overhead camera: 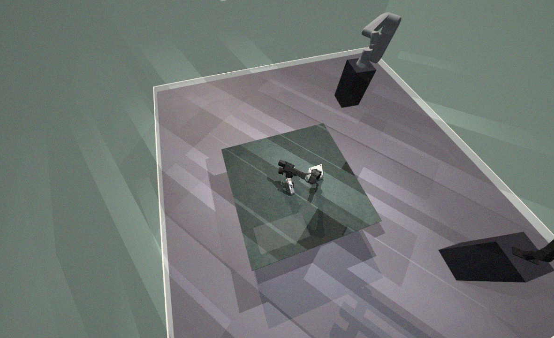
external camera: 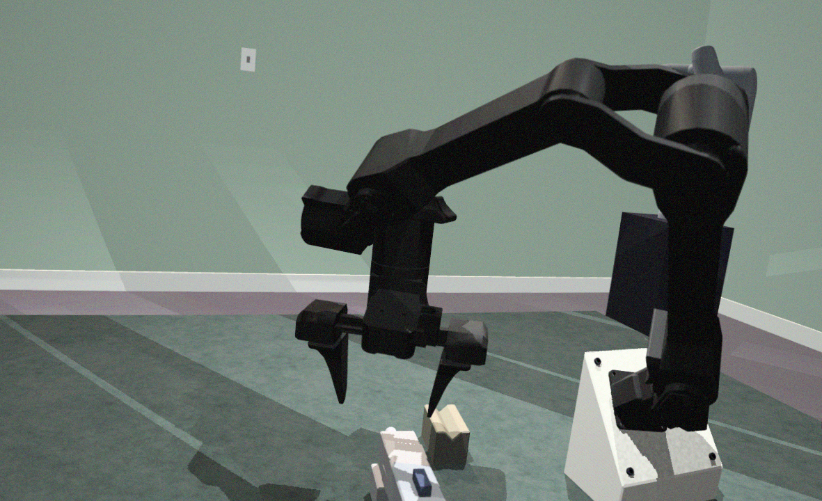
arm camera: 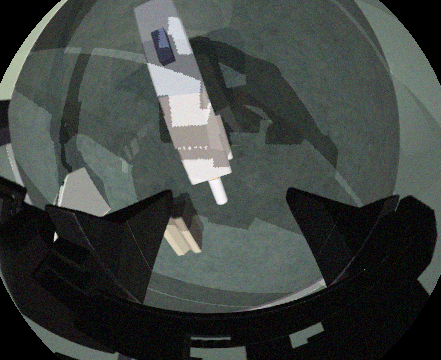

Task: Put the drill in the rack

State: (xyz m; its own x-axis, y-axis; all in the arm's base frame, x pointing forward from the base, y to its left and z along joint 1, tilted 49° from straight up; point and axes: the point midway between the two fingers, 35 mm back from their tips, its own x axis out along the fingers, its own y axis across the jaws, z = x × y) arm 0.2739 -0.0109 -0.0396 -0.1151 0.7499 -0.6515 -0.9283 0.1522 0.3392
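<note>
The drill is 40 mm to the left of my gripper tip, 40 mm below it and 10 mm behind it. From my gripper tip the other things lie so: grey housing 100 mm to the left, 40 mm below, 10 mm behind; then blue key 130 mm to the left, 30 mm below, 10 mm behind.
</note>
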